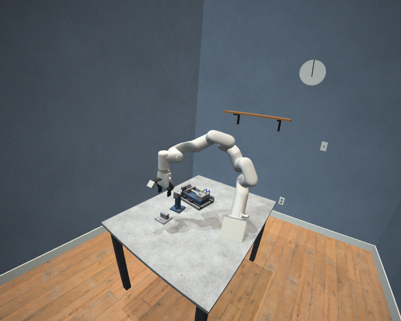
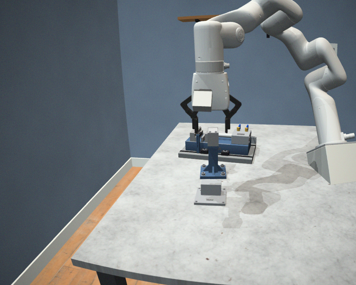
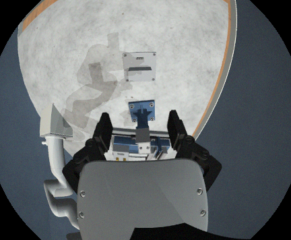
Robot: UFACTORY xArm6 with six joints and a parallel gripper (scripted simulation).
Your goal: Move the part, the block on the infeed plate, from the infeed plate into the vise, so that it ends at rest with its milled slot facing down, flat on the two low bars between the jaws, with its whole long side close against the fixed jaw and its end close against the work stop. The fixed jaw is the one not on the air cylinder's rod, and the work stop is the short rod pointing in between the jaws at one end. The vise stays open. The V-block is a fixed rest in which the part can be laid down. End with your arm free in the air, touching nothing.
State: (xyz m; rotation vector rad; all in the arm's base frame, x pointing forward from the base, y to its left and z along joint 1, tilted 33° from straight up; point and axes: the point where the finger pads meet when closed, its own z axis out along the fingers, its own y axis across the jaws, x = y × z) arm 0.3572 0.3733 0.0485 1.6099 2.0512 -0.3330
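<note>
My hand is 190 mm above the part. Round my hand: work stop post 130 mm ahead, 280 mm to the right, 160 mm below; work stop 130 mm ahead, 300 mm to the right, 120 mm below; infeed plate 10 mm to the left, 210 mm below.
</note>
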